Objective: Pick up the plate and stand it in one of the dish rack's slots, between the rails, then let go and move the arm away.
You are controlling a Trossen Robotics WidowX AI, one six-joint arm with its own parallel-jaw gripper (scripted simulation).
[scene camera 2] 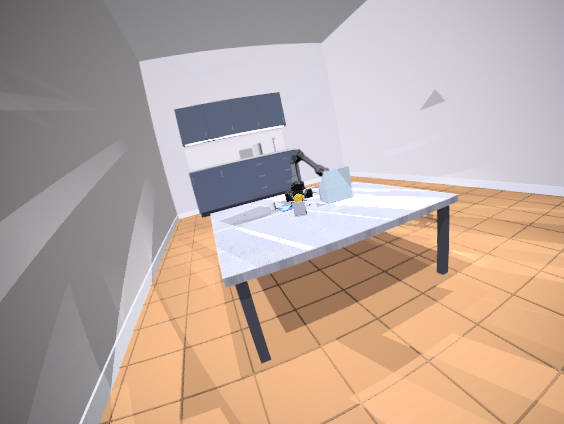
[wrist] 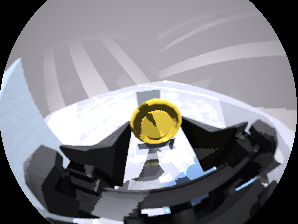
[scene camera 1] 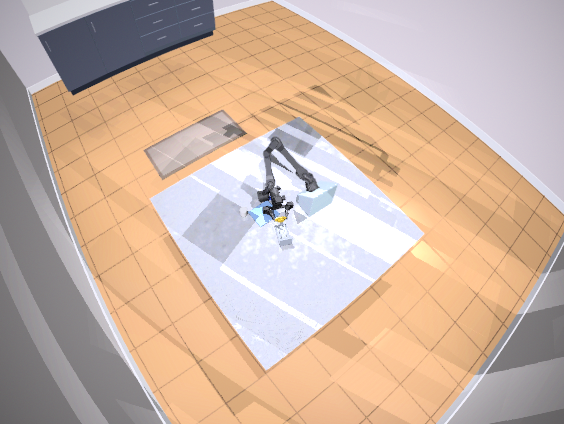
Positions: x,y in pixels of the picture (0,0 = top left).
Labels:
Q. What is my gripper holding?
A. A yellow plate.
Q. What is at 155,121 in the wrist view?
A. A yellow plate.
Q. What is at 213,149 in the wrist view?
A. My gripper.

